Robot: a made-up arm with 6 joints. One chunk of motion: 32 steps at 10 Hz.
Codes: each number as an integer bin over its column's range. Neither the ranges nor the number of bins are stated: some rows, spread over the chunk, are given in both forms.
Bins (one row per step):
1: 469 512 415 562 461 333
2: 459 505 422 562 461 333
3: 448 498 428 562 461 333
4: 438 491 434 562 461 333
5: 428 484 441 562 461 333
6: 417 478 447 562 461 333
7: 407 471 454 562 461 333
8: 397 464 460 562 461 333
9: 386 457 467 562 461 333
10: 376 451 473 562 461 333
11: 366 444 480 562 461 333
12: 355 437 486 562 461 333
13: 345 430 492 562 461 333
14: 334 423 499 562 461 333
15: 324 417 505 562 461 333
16: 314 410 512 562 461 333
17: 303 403 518 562 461 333
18: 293 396 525 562 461 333
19: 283 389 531 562 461 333
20: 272 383 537 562 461 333
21: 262 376 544 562 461 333
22: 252 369 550 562 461 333
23: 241 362 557 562 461 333
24: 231 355 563 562 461 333
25: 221 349 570 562 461 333
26: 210 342 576 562 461 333
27: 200 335 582 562 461 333
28: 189 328 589 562 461 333
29: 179 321 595 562 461 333
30: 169 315 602 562 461 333
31: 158 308 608 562 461 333
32: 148 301 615 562 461 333
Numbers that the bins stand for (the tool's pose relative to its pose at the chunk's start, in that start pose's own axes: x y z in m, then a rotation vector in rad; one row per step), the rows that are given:
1: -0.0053 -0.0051 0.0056 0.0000 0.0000 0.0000
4: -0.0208 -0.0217 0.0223 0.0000 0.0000 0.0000
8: -0.0413 -0.0431 0.0452 0.0000 0.0000 0.0000
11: -0.0568 -0.0589 0.0628 0.0000 0.0000 0.0000
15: -0.0778 -0.0802 0.0848 0.0000 0.0000 0.0000
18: -0.0934 -0.0968 0.1025 0.0000 0.0000 0.0000
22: -0.1139 -0.1182 0.1245 0.0000 0.0000 0.0000
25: -0.1294 -0.1340 0.1421 0.0000 0.0000 0.0000
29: -0.1504 -0.1562 0.1641 0.0000 0.0000 0.0000
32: -0.1659 -0.1720 0.1817 0.0000 0.0000 0.0000
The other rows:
2: -0.0103 -0.0107 0.0117 0.0000 0.0000 0.0000
3: -0.0158 -0.0162 0.0170 0.0000 0.0000 0.0000
5: -0.0258 -0.0273 0.0285 0.0000 0.0000 0.0000
6: -0.0313 -0.0320 0.0338 0.0000 0.0000 0.0000
7: -0.0363 -0.0375 0.0399 0.0000 0.0000 0.0000
9: -0.0468 -0.0486 0.0514 0.0000 0.0000 0.0000
10: -0.0518 -0.0534 0.0567 0.0000 0.0000 0.0000
12: -0.0623 -0.0644 0.0681 0.0000 0.0000 0.0000
13: -0.0673 -0.0700 0.0734 0.0000 0.0000 0.0000
14: -0.0728 -0.0755 0.0796 0.0000 0.0000 0.0000
16: -0.0828 -0.0858 0.0910 0.0000 0.0000 0.0000
17: -0.0883 -0.0913 0.0963 0.0000 0.0000 0.0000
19: -0.0984 -0.1024 0.1077 0.0000 0.0000 0.0000
20: -0.1039 -0.1071 0.1130 0.0000 0.0000 0.0000
21: -0.1089 -0.1127 0.1192 0.0000 0.0000 0.0000
23: -0.1194 -0.1237 0.1307 0.0000 0.0000 0.0000
24: -0.1244 -0.1293 0.1359 0.0000 0.0000 0.0000
26: -0.1349 -0.1395 0.1474 0.0000 0.0000 0.0000
27: -0.1399 -0.1451 0.1527 0.0000 0.0000 0.0000
28: -0.1454 -0.1506 0.1588 0.0000 0.0000 0.0000
30: -0.1554 -0.1609 0.1703 0.0000 0.0000 0.0000
31: -0.1609 -0.1664 0.1756 0.0000 0.0000 0.0000

